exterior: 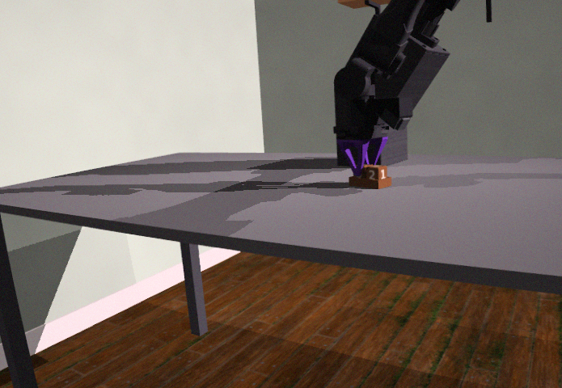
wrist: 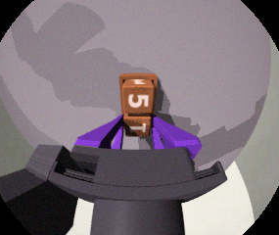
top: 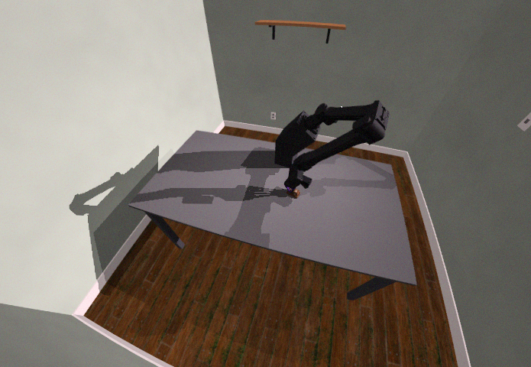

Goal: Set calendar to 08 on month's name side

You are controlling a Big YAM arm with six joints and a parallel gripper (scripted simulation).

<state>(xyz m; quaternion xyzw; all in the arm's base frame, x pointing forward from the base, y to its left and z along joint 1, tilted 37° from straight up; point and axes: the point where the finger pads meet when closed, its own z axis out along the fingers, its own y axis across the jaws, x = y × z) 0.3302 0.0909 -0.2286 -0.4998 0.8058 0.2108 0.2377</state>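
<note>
Now: the brown digit cube right at my hand. Round my hand: brown calendar tray: 1 cm ahead, 2 cm to the left, 2 cm below.
</note>
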